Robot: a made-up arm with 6 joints. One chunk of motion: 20 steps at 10 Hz.
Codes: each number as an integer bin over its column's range. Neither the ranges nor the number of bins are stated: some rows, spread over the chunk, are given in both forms.
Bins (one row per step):
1: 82 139 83 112 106 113
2: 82 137 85 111 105 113
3: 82 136 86 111 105 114
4: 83 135 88 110 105 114
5: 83 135 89 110 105 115
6: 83 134 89 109 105 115
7: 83 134 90 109 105 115
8: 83 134 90 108 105 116
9: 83 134 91 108 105 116
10: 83 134 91 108 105 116
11: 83 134 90 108 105 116
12: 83 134 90 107 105 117
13: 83 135 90 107 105 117
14: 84 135 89 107 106 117
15: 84 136 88 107 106 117
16: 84 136 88 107 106 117
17: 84 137 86 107 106 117
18: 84 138 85 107 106 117
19: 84 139 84 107 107 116
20: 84 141 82 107 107 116
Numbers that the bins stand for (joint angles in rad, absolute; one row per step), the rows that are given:
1: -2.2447 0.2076 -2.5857 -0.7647 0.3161 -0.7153
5: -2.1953 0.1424 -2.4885 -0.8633 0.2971 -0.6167
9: -2.1953 0.1260 -2.4562 -0.9620 0.2971 -0.5673
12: -2.1953 0.1260 -2.4724 -1.0113 0.2971 -0.5180
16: -2.1460 0.1587 -2.5047 -1.0113 0.3161 -0.5180
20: -2.1460 0.2402 -2.6019 -1.0113 0.3351 -0.5673
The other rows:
2: -2.2447 0.1750 -2.5533 -0.8140 0.2971 -0.7153
3: -2.2447 0.1587 -2.5371 -0.8140 0.2971 -0.6660
4: -2.1953 0.1424 -2.5047 -0.8633 0.2971 -0.6660
6: -2.1953 0.1260 -2.4885 -0.9127 0.2971 -0.6167
7: -2.1953 0.1260 -2.4724 -0.9127 0.2971 -0.6167
8: -2.1953 0.1260 -2.4724 -0.9620 0.2971 -0.5673
10: -2.1953 0.1260 -2.4562 -0.9620 0.2971 -0.5673
11: -2.1953 0.1260 -2.4724 -0.9620 0.2971 -0.5673
13: -2.1953 0.1424 -2.4724 -1.0113 0.2971 -0.5180
14: -2.1460 0.1424 -2.4885 -1.0113 0.3161 -0.5180
15: -2.1460 0.1587 -2.5047 -1.0113 0.3161 -0.5180
17: -2.1460 0.1750 -2.5371 -1.0113 0.3161 -0.5180
18: -2.1460 0.1913 -2.5533 -1.0113 0.3161 -0.5180
19: -2.1460 0.2076 -2.5695 -1.0113 0.3351 -0.5673

